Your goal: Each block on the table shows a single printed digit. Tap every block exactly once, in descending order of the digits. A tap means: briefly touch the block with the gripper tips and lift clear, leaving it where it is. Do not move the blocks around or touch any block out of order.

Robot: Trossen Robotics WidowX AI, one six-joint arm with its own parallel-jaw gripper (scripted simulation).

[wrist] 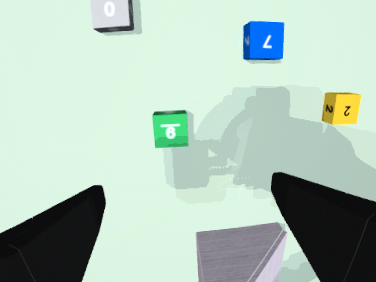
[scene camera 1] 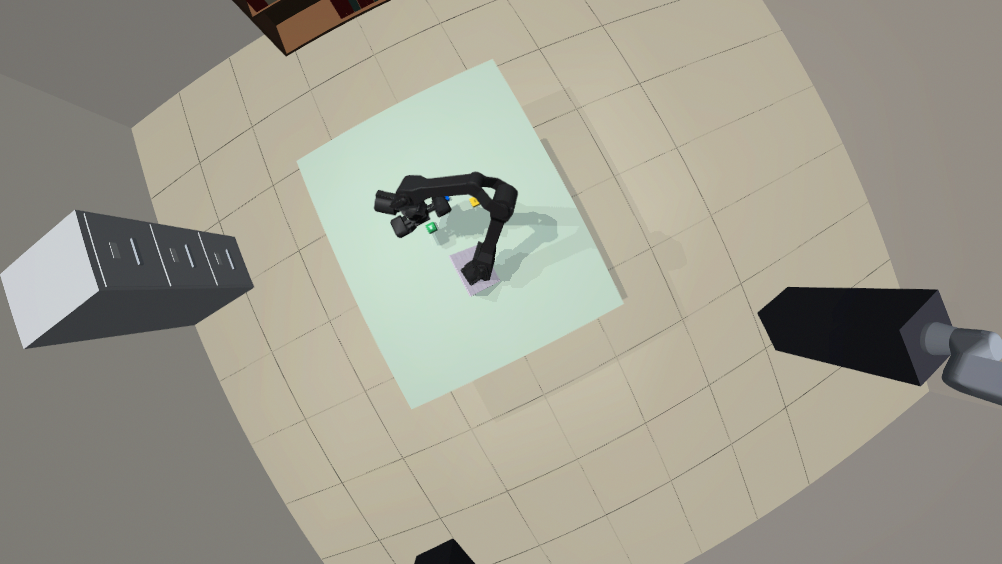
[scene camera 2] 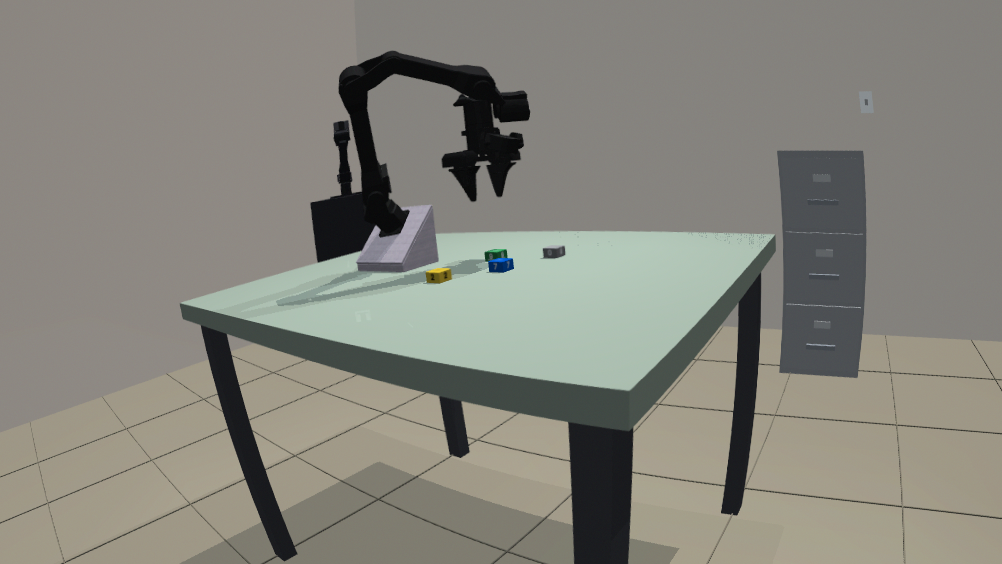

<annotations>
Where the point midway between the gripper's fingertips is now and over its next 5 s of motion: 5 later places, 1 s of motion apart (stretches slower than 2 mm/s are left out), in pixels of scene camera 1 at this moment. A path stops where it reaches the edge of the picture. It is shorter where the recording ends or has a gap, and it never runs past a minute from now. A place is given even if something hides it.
My gripper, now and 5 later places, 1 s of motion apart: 426, 220; 399, 199; 435, 187; 428, 221; 431, 225; 431, 226
</annotations>
